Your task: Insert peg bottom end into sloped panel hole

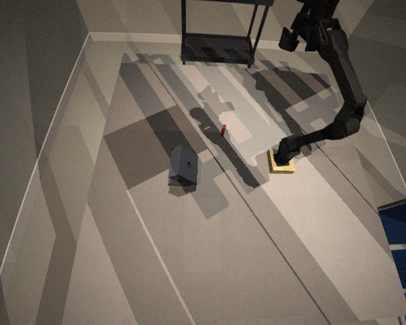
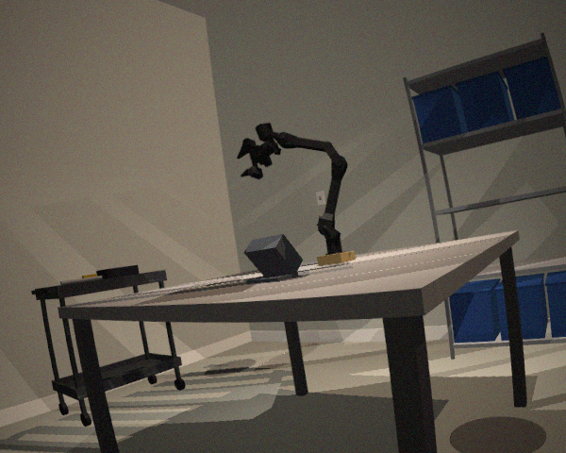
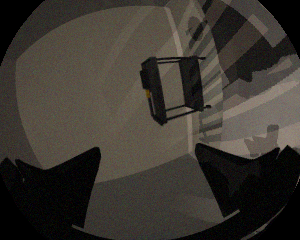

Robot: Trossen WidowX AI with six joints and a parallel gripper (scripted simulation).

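Right now my gripper tip is 42 cm above the red peg, 23 cm short of it and 19 cm to the right of it. The rest, counted from my gripper tip: grey-blue panel block: 43 cm ahead, 40 cm below, 36 cm to the left.
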